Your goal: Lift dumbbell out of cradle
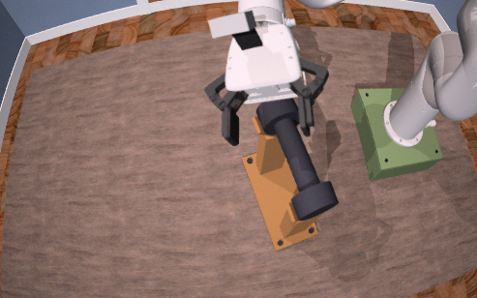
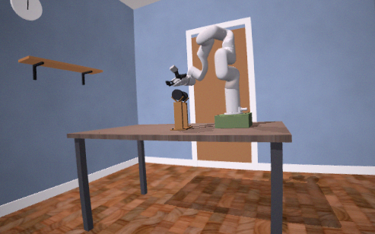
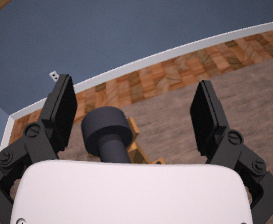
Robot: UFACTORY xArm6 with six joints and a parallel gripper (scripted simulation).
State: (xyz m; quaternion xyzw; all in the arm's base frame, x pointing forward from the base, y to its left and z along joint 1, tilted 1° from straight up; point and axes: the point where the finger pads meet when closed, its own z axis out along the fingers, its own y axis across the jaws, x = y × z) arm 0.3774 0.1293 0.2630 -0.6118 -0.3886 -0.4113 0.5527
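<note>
Now: hand 6 cm past the dark dumbbell, 1 cm to the left of it and 11 cm above it. The rest, counted from my hand: orange cradle (6 cm behind, 1 cm to the right, 24 cm below).
</note>
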